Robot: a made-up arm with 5 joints.
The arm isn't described. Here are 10 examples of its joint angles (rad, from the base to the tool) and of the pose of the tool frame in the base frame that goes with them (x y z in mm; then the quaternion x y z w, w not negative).
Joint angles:
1: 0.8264 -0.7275 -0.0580 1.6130 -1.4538
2: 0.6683 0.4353 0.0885 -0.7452 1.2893
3: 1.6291 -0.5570 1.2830 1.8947 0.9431
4: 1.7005 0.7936 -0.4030 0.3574 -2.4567
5: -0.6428 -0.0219 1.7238 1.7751 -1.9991
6: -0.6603 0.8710 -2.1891 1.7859 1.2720
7: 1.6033 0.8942 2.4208 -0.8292 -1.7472
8: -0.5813 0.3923 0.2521 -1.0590 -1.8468
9: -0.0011 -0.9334 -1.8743 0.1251 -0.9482
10: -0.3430 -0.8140 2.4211 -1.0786 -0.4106
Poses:
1: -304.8 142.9 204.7 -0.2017 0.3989 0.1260 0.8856
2: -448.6 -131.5 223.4 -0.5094 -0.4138 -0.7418 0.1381
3: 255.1 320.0 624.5 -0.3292 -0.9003 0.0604 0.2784
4: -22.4 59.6 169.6 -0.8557 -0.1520 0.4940 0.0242
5: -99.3 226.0 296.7 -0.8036 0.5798 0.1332 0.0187
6: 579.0 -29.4 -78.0 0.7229 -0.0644 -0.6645 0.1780
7: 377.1 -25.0 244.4 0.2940 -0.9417 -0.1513 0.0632
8: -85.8 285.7 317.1 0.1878 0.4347 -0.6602 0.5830
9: -221.9 -183.2 105.0 -0.5781 -0.1502 0.0813 0.7979
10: -77.1 325.7 -370.3 0.0898 -0.0946 -0.6955 0.7066
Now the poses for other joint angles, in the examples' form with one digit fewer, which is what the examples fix.
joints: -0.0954 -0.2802 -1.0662 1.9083 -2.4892
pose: -112 48 153 0.271 0.015 0.553 0.788
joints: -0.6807 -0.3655 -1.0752 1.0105 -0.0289
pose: 189 -220 595 -0.673 0.549 0.454 0.195
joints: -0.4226 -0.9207 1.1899 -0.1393 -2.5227
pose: -23 251 47 0.057 0.667 0.743 0.013
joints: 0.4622 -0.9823 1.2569 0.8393 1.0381
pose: 416 646 136 0.323 -0.507 0.254 0.758
